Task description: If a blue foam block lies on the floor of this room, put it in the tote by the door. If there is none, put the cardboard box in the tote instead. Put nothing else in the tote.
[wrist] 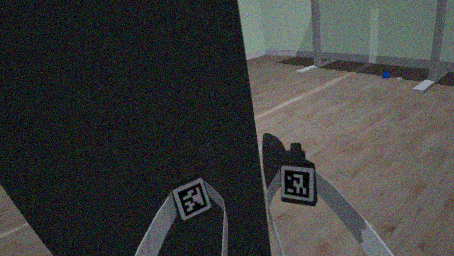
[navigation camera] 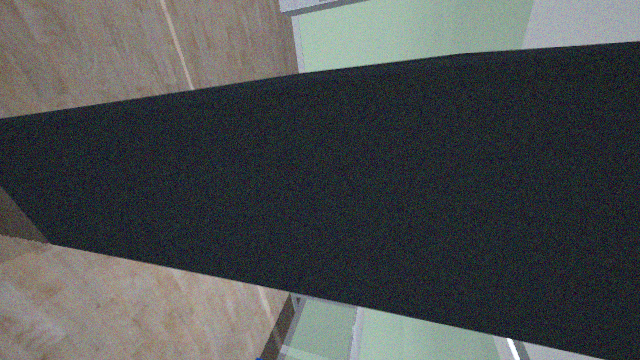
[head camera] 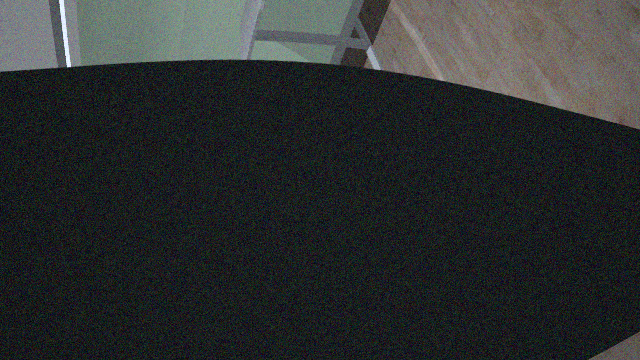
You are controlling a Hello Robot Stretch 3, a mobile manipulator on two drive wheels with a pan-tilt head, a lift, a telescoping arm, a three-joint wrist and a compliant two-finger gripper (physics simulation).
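Frame: origin at the robot's base, x left, y down, z back, level; metres.
Seen in the pictures: gripper, fingertip midpoint: [wrist: 240, 157].
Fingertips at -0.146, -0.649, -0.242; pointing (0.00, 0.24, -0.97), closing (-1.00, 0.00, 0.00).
Observation:
A point is followed by its place in that frame, as x, y, z.
A small blue block [wrist: 386, 74] @(-1.621, -0.037, -2.166) lies on the floor at the far right in the wrist view, between the feet of a grey metal frame; its material cannot be told. A small blue tip [navigation camera: 258, 358] @(-1.595, -0.023, -2.185) shows at the bottom edge of the navigation view. My gripper [wrist: 240, 157] @(-0.146, -0.649, -0.242) is open, its two tagged fingers apart, far from the blue block. The left fingertip is hard to make out against a dark surface. No tote, door or cardboard box can be made out in these views.
A large black object [head camera: 320, 210] @(-0.003, -1.183, -0.461) [navigation camera: 320, 185] @(0.076, -1.131, -0.410) [wrist: 125, 100] @(0.020, -0.655, -0.446) fills much of every view, very close to the gripper's left finger. The metal frame [head camera: 300, 36] @(-1.235, -0.542, -2.931) [wrist: 316, 35] @(-1.226, -0.377, -2.929) stands by the green wall [wrist: 345, 30] @(-1.653, -0.372, -3.066). A small white piece [wrist: 399, 78] @(-1.667, -0.025, -2.038) lies beside the blue block.

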